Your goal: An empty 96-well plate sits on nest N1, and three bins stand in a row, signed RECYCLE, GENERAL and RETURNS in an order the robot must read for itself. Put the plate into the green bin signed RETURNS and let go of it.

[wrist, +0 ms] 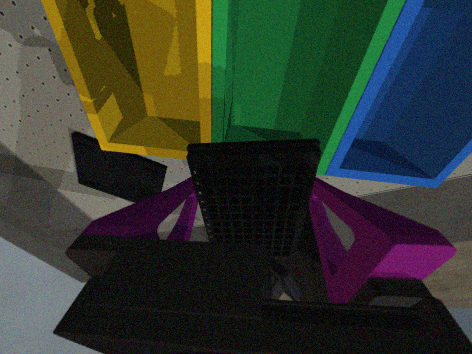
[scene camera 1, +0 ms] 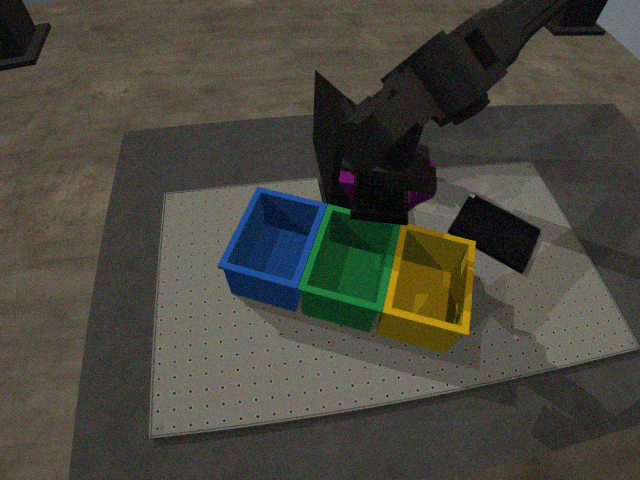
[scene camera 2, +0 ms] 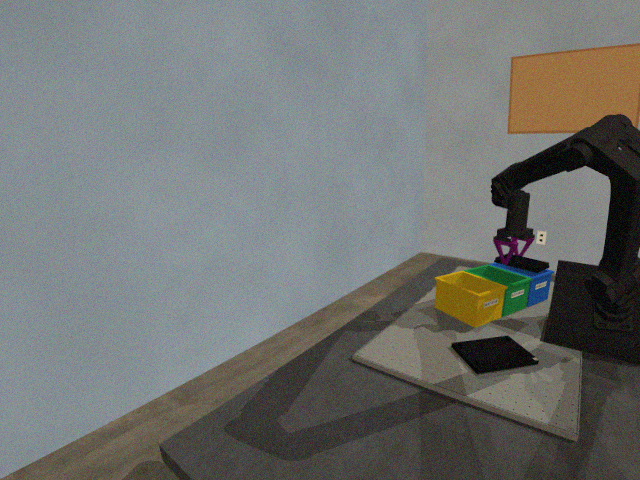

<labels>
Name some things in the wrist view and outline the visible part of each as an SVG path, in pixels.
My gripper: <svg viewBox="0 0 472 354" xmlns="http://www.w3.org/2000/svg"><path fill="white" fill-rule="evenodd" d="M52 332L57 336L103 354L472 354L472 343L443 302L433 297L422 281L456 254L456 248L440 231L341 191L317 177L314 180L308 205L330 303L272 299L270 256L268 249L262 245L190 241L198 206L192 177L163 192L93 220L65 251L65 254L92 278L87 281ZM323 203L352 229L354 242L348 252L333 229ZM185 201L178 221L168 238L160 240L157 233L159 224Z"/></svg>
A black 96-well plate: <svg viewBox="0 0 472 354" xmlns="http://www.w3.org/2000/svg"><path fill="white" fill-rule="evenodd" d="M320 141L318 139L188 144L186 158L209 242L259 244L268 249L270 260L294 261L321 156L321 150L319 149Z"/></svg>
</labels>
